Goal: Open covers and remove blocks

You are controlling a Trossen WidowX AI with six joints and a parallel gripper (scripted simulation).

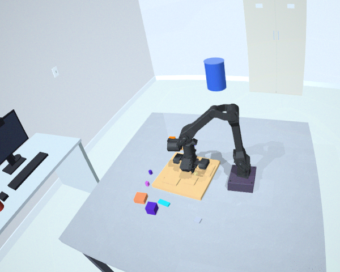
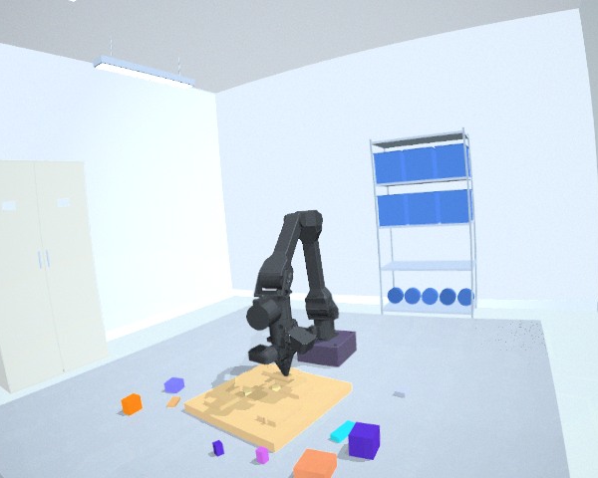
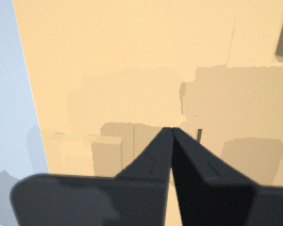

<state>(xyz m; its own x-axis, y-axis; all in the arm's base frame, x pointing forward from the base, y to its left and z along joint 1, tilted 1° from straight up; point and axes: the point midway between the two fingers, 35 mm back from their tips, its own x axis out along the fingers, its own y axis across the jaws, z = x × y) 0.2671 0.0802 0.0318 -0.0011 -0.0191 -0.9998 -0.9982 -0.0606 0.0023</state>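
The puzzle board is 40 mm below my gripper tip, 40 mm ahead of it and 20 mm to the right of it. Also, from my gripper tip: purple block (260 mm ahead, 50 mm to the left, 40 mm below); then magenta block (220 mm ahead, 140 mm to the left, 40 mm below); then cyan bar (210 mm to the left, 60 mm ahead, 50 mm below).
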